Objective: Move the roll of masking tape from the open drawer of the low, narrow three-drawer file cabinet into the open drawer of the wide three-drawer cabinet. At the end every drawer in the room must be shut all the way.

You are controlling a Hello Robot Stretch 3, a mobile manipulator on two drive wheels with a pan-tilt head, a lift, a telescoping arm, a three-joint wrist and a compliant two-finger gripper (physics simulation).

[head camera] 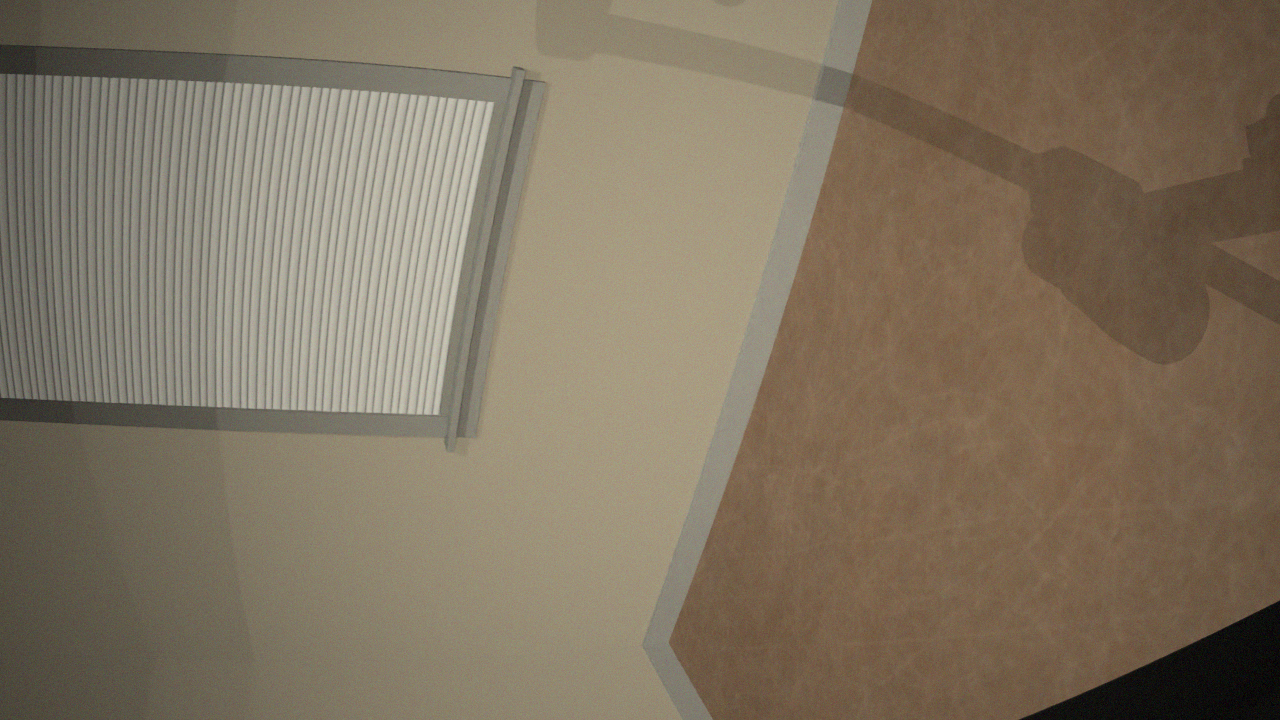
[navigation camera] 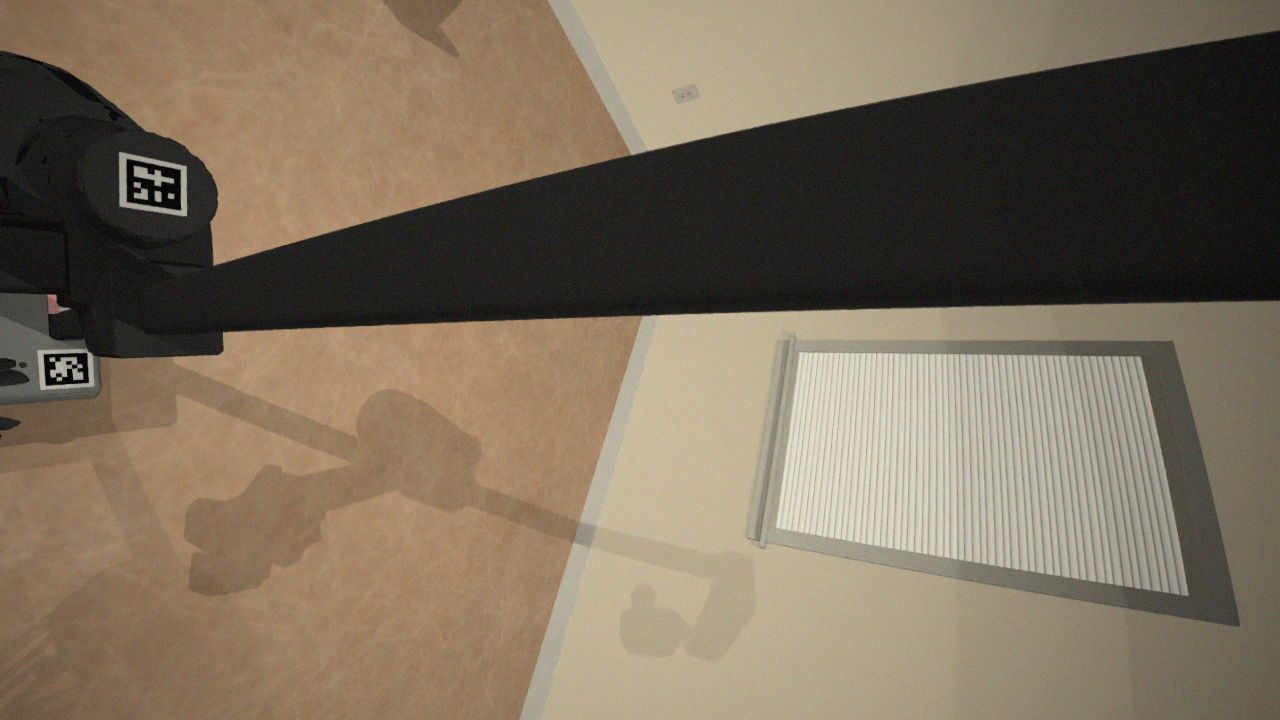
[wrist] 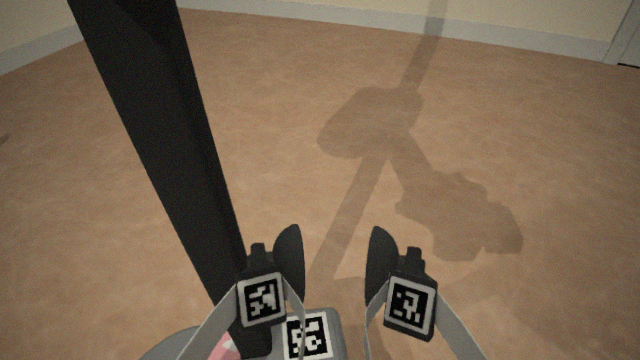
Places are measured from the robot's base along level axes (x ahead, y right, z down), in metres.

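Where they show: gripper, fingertip midpoint: (navigation camera: 19, 400) (wrist: 335, 251).
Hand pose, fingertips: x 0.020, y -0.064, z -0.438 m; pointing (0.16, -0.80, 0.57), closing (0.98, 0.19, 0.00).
Note:
After its pixels a point has its place.
My gripper (wrist: 335, 251) @[y -0.064, x 0.020, z -0.437 m] is open in the wrist view, its two dark fingertips apart with bare brown floor and part of my grey base behind them. The masking tape, the low narrow file cabinet and the wide three-drawer cabinet do not show in the head, navigation or wrist view. How their drawers stand cannot be told from these views.
A window with a white pleated blind (head camera: 241, 241) @[y -1.896, x 0.388, z -1.371 m] (navigation camera: 975, 465) @[y -1.883, x 0.409, z -1.501 m] is on the beige wall. A wall outlet (navigation camera: 685, 93) @[y -1.926, x -1.130, z -0.400 m] is near the room corner. My black mast (navigation camera: 716, 214) @[y -0.116, x -0.066, z -1.210 m] (wrist: 165, 150) @[y -0.116, x -0.068, z -0.481 m] crosses two views. A door frame edge (wrist: 620, 37) @[y -1.155, x 1.516, z -0.123 m] shows at the wrist view's upper right.

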